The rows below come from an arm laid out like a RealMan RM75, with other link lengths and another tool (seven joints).
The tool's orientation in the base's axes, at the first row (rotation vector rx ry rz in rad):
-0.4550 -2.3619 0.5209
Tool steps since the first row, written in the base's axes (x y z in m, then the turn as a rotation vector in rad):
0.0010 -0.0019 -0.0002 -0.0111 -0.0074 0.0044
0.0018 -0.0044 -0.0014 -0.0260 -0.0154 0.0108
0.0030 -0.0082 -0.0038 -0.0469 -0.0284 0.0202
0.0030 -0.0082 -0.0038 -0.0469 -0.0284 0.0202
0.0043 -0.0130 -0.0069 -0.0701 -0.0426 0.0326
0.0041 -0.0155 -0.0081 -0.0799 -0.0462 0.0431
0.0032 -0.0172 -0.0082 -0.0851 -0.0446 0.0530
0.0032 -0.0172 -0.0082 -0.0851 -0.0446 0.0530
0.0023 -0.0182 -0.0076 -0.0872 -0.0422 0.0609
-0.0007 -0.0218 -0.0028 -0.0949 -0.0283 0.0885
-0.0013 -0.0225 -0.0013 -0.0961 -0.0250 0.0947
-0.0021 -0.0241 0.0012 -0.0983 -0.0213 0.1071
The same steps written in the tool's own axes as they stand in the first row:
-0.0017 -0.0014 -0.0001 0.0070 -0.0105 0.0062
-0.0040 -0.0028 0.0008 0.0175 -0.0231 0.0137
-0.0079 -0.0047 0.0026 0.0317 -0.0426 0.0244
-0.0079 -0.0047 0.0026 0.0317 -0.0426 0.0244
-0.0126 -0.0071 0.0051 0.0485 -0.0650 0.0349
-0.0142 -0.0087 0.0067 0.0596 -0.0748 0.0350
-0.0144 -0.0103 0.0078 0.0693 -0.0791 0.0312
-0.0144 -0.0103 0.0078 0.0693 -0.0791 0.0312
-0.0139 -0.0116 0.0082 0.0761 -0.0812 0.0266
-0.0108 -0.0175 0.0078 0.1026 -0.0839 0.0091
-0.0099 -0.0190 0.0073 0.1082 -0.0842 0.0048
-0.0087 -0.0217 0.0065 0.1181 -0.0873 -0.0033

